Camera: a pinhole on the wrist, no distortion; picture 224 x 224 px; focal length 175.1 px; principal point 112.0 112.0 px. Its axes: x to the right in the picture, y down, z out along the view. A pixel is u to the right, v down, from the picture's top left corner.
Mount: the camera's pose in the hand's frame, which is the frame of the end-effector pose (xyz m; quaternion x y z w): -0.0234 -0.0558 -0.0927 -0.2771 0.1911 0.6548 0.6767
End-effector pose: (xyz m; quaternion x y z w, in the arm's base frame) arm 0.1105 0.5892 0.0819 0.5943 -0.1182 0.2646 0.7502
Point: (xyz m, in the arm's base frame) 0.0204 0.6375 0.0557
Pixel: 216.9 212.0
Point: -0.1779 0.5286 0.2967
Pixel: 196.2 158.1
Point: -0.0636 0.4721 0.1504
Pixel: 121.3 167.5
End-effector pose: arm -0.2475 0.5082 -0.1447 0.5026 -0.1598 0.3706 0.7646
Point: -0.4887 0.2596 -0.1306
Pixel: 87.6 204.3
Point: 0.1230 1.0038 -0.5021
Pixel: behind the camera
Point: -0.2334 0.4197 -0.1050
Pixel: 36.6 67.0
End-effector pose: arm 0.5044 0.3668 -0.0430 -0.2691 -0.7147 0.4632 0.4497
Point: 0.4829 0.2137 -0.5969
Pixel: 174.6 197.2
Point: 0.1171 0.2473 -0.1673
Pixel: 33.1 68.0
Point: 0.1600 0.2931 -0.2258
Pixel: 65.5 72.7
